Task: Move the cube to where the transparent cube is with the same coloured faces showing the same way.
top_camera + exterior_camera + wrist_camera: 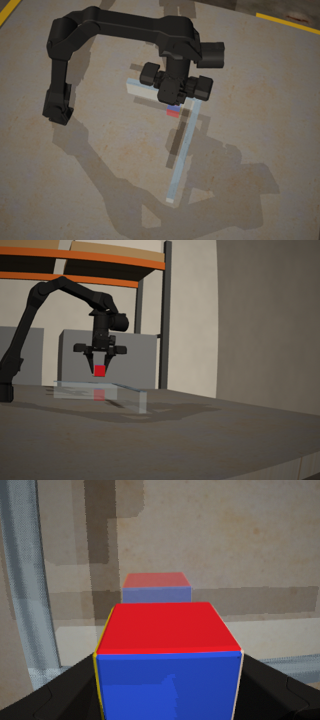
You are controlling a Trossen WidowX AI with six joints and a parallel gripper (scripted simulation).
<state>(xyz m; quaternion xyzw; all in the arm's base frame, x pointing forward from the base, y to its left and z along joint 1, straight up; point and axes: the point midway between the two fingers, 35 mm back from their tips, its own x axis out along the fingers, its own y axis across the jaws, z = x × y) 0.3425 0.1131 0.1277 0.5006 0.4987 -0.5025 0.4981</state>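
The transparent cube is 110 mm below my hand and 10 mm to the left of it.
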